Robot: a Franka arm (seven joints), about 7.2 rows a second.
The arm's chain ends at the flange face. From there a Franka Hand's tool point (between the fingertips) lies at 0.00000 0.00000 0.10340 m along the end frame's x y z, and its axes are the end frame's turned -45 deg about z.
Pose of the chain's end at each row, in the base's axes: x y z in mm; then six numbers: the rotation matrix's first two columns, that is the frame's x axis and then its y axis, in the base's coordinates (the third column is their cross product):
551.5 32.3 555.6 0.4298 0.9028 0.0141 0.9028 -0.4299 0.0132
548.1 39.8 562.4 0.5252 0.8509 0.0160 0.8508 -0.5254 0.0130
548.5 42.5 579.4 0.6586 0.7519 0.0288 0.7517 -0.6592 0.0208
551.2 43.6 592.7 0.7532 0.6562 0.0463 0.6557 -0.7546 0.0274
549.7 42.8 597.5 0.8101 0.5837 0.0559 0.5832 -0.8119 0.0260
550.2 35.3 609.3 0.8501 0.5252 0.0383 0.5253 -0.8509 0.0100
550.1 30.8 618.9 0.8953 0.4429 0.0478 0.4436 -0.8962 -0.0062
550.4 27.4 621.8 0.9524 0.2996 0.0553 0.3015 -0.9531 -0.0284
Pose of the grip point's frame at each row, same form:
553.4 33.0 452.2 -0.3345 0.9424 0.0006 0.9423 0.3344 0.0193
550.1 40.5 459.0 -0.2302 0.9732 0.0021 0.9730 0.2302 0.0205
552.1 43.3 476.1 -0.0658 0.9978 0.0057 0.9972 0.0655 0.0351
556.7 44.6 489.4 0.0689 0.9976 0.0134 0.9962 -0.0696 0.0521
556.0 44.0 494.3 0.1604 0.9868 0.0211 0.9852 -0.1614 0.0579
554.1 36.5 506.0 0.2297 0.9730 0.0200 0.9726 -0.2303 0.0342
554.2 33.6 515.6 0.3194 0.9469 0.0382 0.9467 -0.3205 0.0294
555.0 31.9 518.6 0.4603 0.8858 0.0592 0.8866 -0.4621 0.0190

